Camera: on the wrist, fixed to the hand. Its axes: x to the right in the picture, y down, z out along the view.
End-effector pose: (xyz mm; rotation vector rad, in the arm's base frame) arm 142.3 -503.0 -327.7 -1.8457 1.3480 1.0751
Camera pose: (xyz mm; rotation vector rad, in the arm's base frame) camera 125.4 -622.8 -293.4 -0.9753 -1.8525 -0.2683
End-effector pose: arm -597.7 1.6 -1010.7 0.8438 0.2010 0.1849
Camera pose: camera -607.8 121.6 -1046.9 -0.3017 0.5084 -2.8404
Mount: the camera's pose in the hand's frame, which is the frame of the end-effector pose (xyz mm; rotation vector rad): 22.9 51.6 -112.4 0.1006 0.7585 3.0390
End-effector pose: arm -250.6 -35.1 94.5 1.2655 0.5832 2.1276
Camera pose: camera -372.7 -65.1 90.7 -0.0640 0.7673 -0.8384
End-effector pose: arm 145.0 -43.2 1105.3 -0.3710 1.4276 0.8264
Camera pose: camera 27.0 -78.2 1079.3 -1.3177 -0.8078 -1.4144
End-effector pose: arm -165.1 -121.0 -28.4 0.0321 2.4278 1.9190
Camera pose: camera -194.2 -217.3 47.1 -1.3155 -0.0399 -0.0052
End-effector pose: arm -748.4 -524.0 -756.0 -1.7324 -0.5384 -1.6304
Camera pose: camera -787.0 -643.3 -746.6 -0.0911 1.5908 0.3959
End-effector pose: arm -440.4 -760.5 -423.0 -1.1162 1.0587 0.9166
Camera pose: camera -504.7 -858.4 -468.8 -0.8997 -1.5550 -1.1590
